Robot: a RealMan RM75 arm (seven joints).
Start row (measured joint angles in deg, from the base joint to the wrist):
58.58 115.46 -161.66 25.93 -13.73 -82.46 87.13
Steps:
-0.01 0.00 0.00 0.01 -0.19 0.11 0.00
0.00 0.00 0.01 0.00 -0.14 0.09 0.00
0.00 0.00 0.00 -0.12 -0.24 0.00 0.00
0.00 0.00 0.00 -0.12 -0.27 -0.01 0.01
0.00 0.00 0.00 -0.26 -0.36 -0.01 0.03
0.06 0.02 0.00 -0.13 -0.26 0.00 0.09
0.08 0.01 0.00 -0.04 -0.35 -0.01 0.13
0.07 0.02 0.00 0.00 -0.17 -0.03 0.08
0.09 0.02 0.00 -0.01 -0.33 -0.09 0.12
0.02 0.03 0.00 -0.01 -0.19 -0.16 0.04
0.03 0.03 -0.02 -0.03 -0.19 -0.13 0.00
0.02 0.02 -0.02 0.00 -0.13 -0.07 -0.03
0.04 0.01 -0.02 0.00 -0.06 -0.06 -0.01
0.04 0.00 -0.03 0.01 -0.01 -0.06 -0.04
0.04 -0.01 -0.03 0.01 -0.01 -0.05 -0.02
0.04 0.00 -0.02 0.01 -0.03 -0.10 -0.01
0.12 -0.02 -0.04 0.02 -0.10 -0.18 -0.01
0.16 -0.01 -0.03 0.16 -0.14 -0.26 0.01
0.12 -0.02 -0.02 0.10 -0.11 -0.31 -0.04
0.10 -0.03 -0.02 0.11 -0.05 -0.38 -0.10
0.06 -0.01 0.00 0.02 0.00 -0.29 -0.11
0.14 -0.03 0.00 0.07 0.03 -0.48 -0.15
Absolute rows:
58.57 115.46 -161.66 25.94 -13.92 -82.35 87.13
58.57 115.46 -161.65 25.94 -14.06 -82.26 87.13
58.57 115.46 -161.65 25.82 -14.30 -82.26 87.13
58.57 115.46 -161.65 25.70 -14.57 -82.27 87.14
58.57 115.46 -161.65 25.44 -14.93 -82.28 87.17
58.63 115.48 -161.65 25.31 -15.19 -82.28 87.26
58.71 115.49 -161.65 25.27 -15.54 -82.29 87.39
58.78 115.51 -161.65 25.27 -15.71 -82.32 87.47
58.87 115.53 -161.65 25.26 -16.04 -82.41 87.59
58.89 115.56 -161.65 25.25 -16.23 -82.57 87.63
58.92 115.59 -161.67 25.22 -16.42 -82.70 87.63
58.94 115.61 -161.69 25.22 -16.55 -82.77 87.60
58.98 115.62 -161.71 25.22 -16.61 -82.83 87.59
59.02 115.62 -161.74 25.23 -16.62 -82.89 87.55
59.06 115.61 -161.77 25.24 -16.63 -82.94 87.53
59.10 115.61 -161.79 25.25 -16.66 -83.04 87.52
59.22 115.59 -161.83 25.27 -16.76 -83.22 87.51
59.38 115.58 -161.86 25.43 -16.90 -83.48 87.52
59.50 115.56 -161.88 25.53 -17.01 -83.79 87.48
59.60 115.53 -161.90 25.64 -17.06 -84.17 87.38
59.66 115.52 -161.90 25.66 -17.06 -84.46 87.27
59.80 115.49 -161.90 25.73 -17.03 -84.94 87.12

